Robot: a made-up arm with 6 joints. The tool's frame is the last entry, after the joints. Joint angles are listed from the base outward.
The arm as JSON. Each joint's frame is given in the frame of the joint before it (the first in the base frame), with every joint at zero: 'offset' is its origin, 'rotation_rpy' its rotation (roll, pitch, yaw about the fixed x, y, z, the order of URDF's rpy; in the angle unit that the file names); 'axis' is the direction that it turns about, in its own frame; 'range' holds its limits. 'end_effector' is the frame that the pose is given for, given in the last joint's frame.
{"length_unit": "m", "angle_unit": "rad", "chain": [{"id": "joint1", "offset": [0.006, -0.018, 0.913], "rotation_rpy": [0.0, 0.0, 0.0], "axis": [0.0, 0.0, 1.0], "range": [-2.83, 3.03]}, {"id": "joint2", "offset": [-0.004, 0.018, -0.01], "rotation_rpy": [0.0, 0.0, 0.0], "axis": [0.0, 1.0, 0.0], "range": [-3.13, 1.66]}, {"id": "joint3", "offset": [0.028, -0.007, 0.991], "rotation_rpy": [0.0, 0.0, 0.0], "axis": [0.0, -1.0, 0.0], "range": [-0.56, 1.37]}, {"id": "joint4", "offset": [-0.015, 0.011, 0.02], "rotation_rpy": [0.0, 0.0, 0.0], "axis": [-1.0, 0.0, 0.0], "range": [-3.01, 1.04]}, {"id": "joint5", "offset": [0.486, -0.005, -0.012], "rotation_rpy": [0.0, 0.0, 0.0], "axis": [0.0, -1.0, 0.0], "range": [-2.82, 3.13]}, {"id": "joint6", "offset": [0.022, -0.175, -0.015], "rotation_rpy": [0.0, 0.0, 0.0], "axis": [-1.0, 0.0, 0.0], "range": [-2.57, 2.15]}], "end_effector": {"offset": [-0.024, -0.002, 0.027], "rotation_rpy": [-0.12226, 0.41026, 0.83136]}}
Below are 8 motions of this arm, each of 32 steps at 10 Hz.
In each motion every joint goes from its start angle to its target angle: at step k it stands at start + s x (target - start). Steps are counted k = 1, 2, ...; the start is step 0. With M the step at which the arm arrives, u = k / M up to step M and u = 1 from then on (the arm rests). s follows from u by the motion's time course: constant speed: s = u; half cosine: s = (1 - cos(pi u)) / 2; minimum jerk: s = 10 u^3 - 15 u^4 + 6 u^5.
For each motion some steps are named. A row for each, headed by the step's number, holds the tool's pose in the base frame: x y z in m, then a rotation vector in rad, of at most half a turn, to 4 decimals.
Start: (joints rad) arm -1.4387 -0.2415 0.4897 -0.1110 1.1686 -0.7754
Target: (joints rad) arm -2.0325 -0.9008 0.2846 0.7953 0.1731 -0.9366
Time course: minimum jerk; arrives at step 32
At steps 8, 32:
8: -0.1683 -0.0814 2.1867 -1.4231 -0.8358 -0.0810
32: 0.2161 0.6945 2.0337 -1.2285 0.1596 -1.0774

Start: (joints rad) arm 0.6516 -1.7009 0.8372 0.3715 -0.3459 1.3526
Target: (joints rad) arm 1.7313 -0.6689 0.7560 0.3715 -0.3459 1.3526
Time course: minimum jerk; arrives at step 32
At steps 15, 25, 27, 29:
15: -0.3921 -1.1575 1.6343 -0.9320 -0.7754 -0.1046
25: 0.1893 -0.6893 2.1202 -1.2002 -0.9476 0.6189
27: 0.2133 -0.6233 2.1496 -1.2256 -0.9721 0.6798
29: 0.2235 -0.5883 2.1638 -1.2389 -0.9855 0.7110

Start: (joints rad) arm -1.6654 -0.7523 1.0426 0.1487 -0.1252 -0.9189
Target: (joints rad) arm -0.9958 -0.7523 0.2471 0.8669 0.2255 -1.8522
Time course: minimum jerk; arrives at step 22
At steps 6, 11, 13, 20, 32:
6: -0.1675 0.7550 2.1044 -1.2397 -0.7424 -0.2285
11: -0.3208 0.5996 2.1254 -0.9447 -0.8449 0.0168
13: -0.3641 0.5193 2.1303 -0.8012 -0.8588 0.1442
20: -0.4000 0.3570 2.1279 -0.4925 -0.8315 0.4196
32: -0.4001 0.3539 2.1276 -0.4860 -0.8302 0.4254

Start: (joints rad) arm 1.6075 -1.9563 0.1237 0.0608 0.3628 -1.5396
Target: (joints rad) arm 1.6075 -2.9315 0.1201 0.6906 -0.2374 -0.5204
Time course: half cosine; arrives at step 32
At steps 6, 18, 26, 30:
6: 0.2358 -1.1902 0.8643 -0.9857 1.9064 -1.3082
18: 0.2114 -1.0594 0.2356 1.0259 -2.6853 0.9755
26: 0.1751 -0.8146 -0.0883 0.9860 -2.3371 0.4677
30: 0.1649 -0.7420 -0.1509 0.9950 -2.2375 0.3697

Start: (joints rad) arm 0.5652 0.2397 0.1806 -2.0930 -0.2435 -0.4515
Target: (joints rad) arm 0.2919 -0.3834 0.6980 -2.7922 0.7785 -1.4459
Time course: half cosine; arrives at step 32
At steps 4, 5, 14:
4: 0.5377 0.4606 1.7137 2.4439 -0.1448 1.1246
5: 0.5309 0.4552 1.7293 2.4723 -0.1889 1.1085
14: 0.3678 0.3538 1.9736 -2.8742 0.8440 -0.8024

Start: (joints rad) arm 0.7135 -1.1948 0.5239 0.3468 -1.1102 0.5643
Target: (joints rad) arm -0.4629 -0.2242 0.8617 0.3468 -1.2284 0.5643
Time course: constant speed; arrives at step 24
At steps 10, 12, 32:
10: -0.6495 -0.3079 2.1034 -0.9114 0.3674 0.4831
12: -0.5896 -0.2317 2.1566 -0.8828 0.4683 0.4202
32: -0.0877 -0.1252 2.3316 -0.5493 1.0088 0.0552

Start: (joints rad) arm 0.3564 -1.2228 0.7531 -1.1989 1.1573 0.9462
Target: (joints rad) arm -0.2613 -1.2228 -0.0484 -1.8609 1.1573 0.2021
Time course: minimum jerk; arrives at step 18
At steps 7, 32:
7: -0.8437 -0.1609 1.7487 0.5143 -2.0042 0.1528
32: -0.5657 0.2189 1.6344 0.7961 -1.9107 0.1678

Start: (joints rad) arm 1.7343 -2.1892 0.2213 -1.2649 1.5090 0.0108
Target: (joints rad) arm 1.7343 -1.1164 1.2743 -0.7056 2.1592 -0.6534
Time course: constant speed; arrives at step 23
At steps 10, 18, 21, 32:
10: 0.2679 -1.2188 1.2024 -2.0974 1.4575 0.8066
18: 0.2997 -1.2003 1.5626 -1.7159 1.5269 1.1954
21: 0.3059 -1.1608 1.6902 -1.5450 1.5528 1.3170
32: 0.3082 -1.1251 1.7707 -1.4239 1.5692 1.3899

